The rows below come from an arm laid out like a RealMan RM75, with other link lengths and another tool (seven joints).
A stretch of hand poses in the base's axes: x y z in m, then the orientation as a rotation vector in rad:
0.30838, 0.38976, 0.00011, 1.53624, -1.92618, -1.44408
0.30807, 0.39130, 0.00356, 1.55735, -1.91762, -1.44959
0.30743, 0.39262, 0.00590, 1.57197, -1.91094, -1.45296
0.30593, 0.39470, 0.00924, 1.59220, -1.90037, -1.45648
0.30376, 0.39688, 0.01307, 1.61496, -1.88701, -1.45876
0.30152, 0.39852, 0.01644, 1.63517, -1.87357, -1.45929
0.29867, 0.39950, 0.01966, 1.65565, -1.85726, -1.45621
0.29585, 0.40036, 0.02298, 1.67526, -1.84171, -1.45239
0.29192, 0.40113, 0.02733, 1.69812, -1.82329, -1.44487
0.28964, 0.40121, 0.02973, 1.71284, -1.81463, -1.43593
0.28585, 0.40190, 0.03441, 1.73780, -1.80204, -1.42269
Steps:
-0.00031, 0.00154, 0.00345, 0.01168, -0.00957, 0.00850
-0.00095, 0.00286, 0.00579, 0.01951, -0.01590, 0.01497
-0.00245, 0.00494, 0.00913, 0.02961, -0.02414, 0.02508
-0.00462, 0.00712, 0.01296, 0.03992, -0.03290, 0.03787
-0.00686, 0.00876, 0.01633, 0.04816, -0.04010, 0.05067
-0.00971, 0.00974, 0.01955, 0.05418, -0.04643, 0.06656
-0.01253, 0.01060, 0.02287, 0.05944, -0.05273, 0.08193
-0.01646, 0.01137, 0.02722, 0.06359, -0.06031, 0.10098
-0.01874, 0.01145, 0.02962, 0.06334, -0.06709, 0.11242
-0.02253, 0.01214, 0.03430, 0.06428, -0.07963, 0.12963

